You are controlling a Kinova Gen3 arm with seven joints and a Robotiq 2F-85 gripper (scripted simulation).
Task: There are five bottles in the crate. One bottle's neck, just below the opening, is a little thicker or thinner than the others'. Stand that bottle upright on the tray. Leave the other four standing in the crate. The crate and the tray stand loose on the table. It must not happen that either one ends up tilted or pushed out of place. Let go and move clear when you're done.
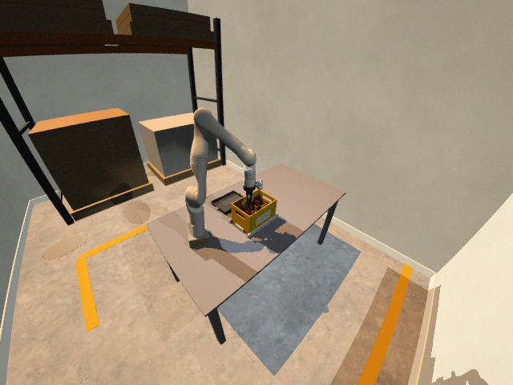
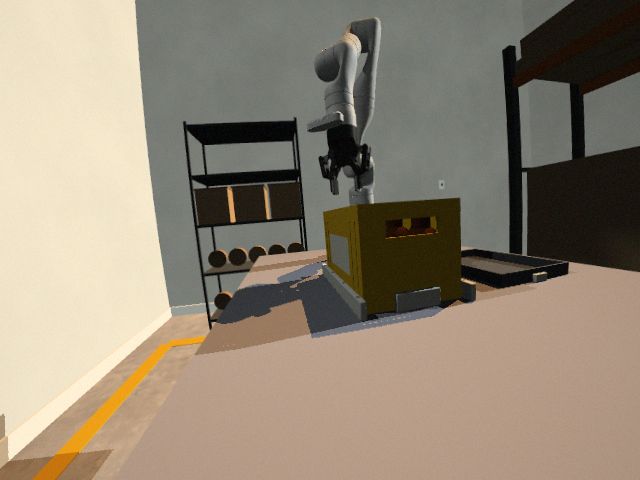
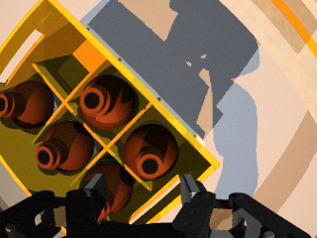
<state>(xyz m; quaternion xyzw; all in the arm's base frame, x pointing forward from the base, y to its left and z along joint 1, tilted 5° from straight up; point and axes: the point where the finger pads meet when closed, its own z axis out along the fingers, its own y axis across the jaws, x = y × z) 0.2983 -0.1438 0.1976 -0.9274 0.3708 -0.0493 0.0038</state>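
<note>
Now: hand 14 cm above the brown bottle. Also, from my hand: dark tray (33 cm to the left, 22 cm below, 8 cm ahead); yellow crate (15 cm below, 9 cm ahead, 4 cm to the left).
</note>
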